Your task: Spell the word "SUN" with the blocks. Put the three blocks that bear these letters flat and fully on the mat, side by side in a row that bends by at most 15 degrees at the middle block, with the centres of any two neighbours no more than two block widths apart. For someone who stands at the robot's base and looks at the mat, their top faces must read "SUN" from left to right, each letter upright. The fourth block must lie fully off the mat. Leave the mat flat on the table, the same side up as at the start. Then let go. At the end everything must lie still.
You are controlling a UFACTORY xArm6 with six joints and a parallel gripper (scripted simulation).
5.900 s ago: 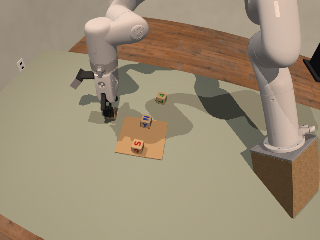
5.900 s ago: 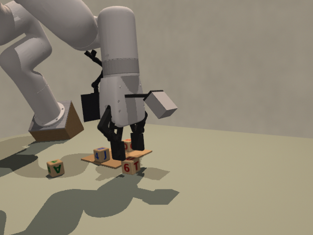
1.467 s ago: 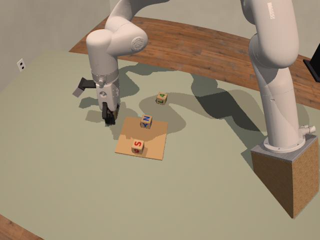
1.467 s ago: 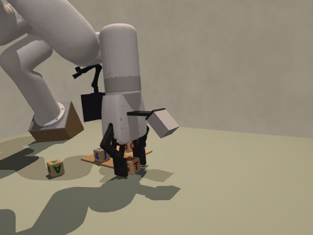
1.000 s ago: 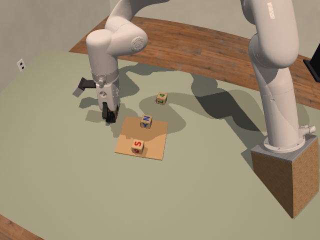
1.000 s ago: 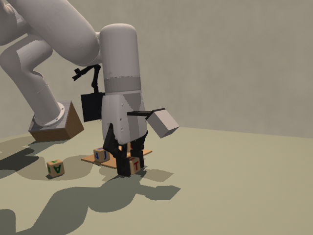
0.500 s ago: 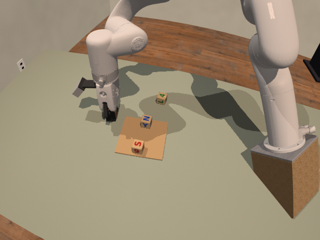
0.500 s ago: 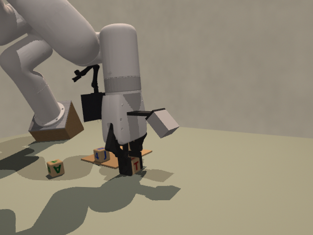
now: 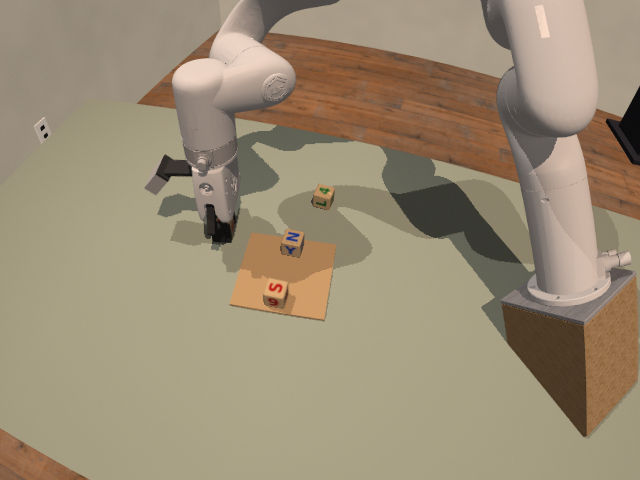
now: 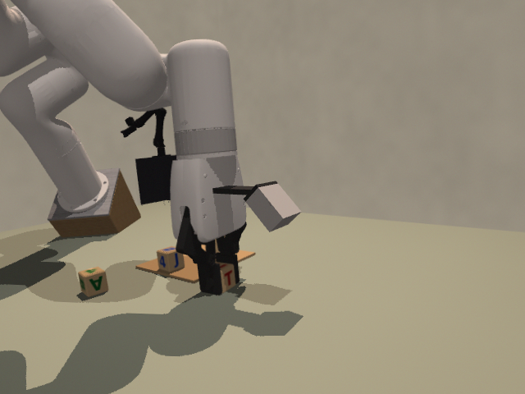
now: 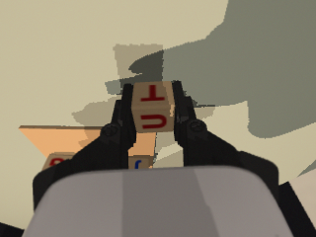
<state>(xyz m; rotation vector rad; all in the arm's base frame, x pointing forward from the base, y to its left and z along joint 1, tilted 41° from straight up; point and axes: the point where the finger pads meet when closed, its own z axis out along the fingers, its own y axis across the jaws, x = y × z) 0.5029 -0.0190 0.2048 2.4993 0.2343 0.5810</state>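
The tan mat is 110 mm behind my hand, 70 mm to the left of it and 20 mm below it. The rest, counted from my hand: U block (10 mm below); N block (120 mm behind, 20 mm to the left); S block (120 mm to the left, 100 mm behind).
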